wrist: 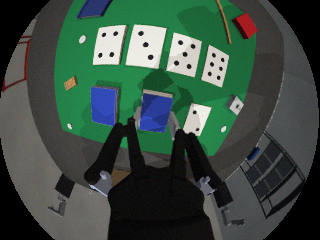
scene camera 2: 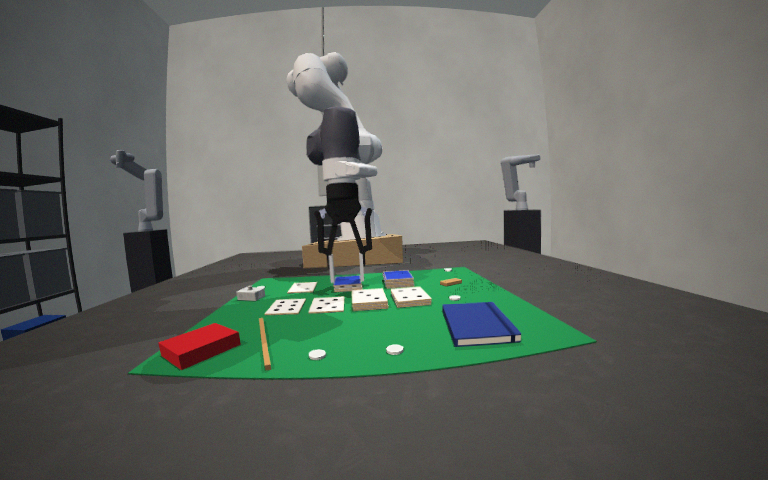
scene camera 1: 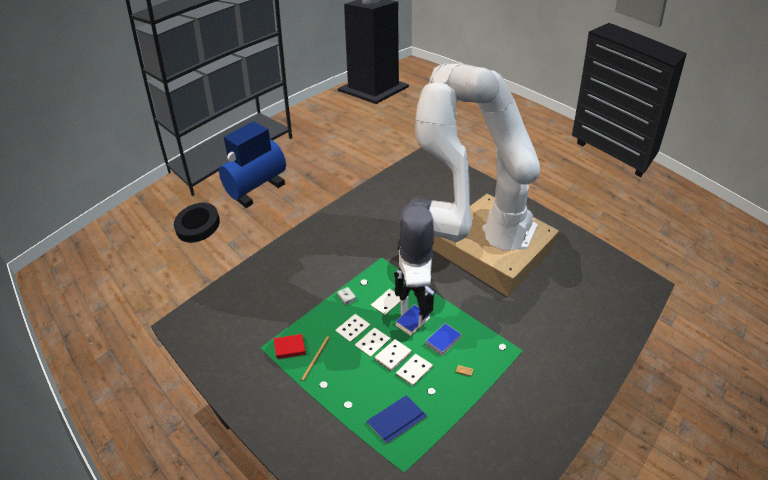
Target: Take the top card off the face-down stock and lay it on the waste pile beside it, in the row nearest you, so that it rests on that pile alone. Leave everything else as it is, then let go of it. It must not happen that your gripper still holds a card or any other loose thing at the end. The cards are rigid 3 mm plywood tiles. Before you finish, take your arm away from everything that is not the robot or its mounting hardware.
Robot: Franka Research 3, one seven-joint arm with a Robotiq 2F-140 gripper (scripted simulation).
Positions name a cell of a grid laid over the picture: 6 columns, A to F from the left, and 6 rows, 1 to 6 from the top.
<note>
I see my gripper (scene camera 2: C4), a card (wrist: C3) and a red box (scene camera 2: B5).
My gripper shows as well in the wrist view (wrist: C3) and in scene camera 1 (scene camera 1: D4).
</note>
